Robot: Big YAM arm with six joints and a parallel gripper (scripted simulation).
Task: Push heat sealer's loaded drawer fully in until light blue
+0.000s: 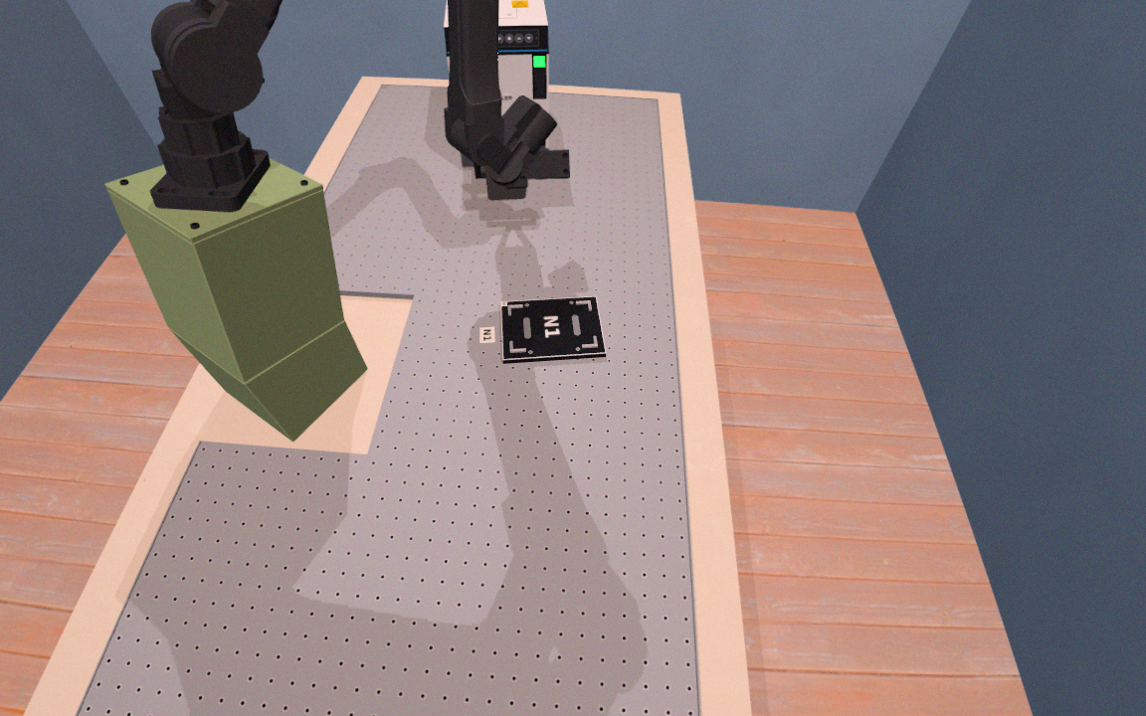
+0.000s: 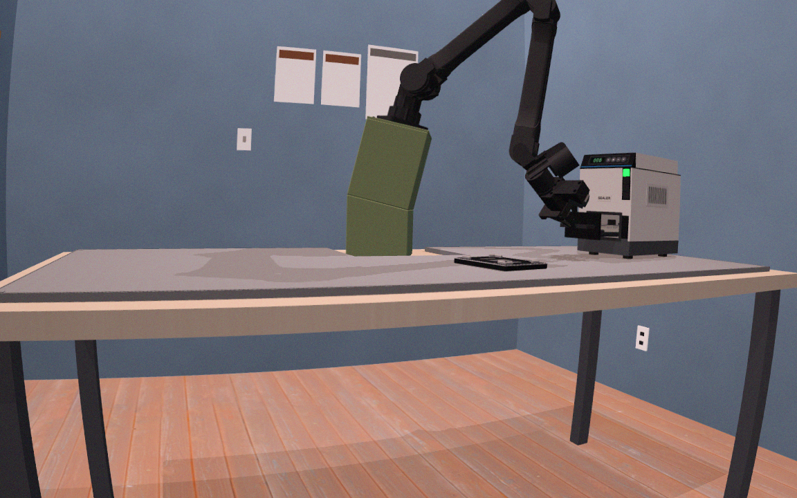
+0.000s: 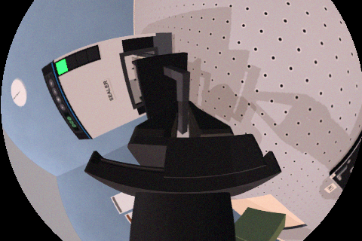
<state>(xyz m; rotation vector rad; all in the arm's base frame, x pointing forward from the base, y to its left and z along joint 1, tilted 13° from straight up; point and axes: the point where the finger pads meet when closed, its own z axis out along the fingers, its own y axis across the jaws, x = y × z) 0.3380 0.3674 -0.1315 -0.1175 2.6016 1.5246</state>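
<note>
Right now my hand is 110 mm to the right of the black drawer and 10 mm above it. The rest, counted from my hand: small white label: 310 mm to the right, 90 mm below, 40 mm behind.
</note>
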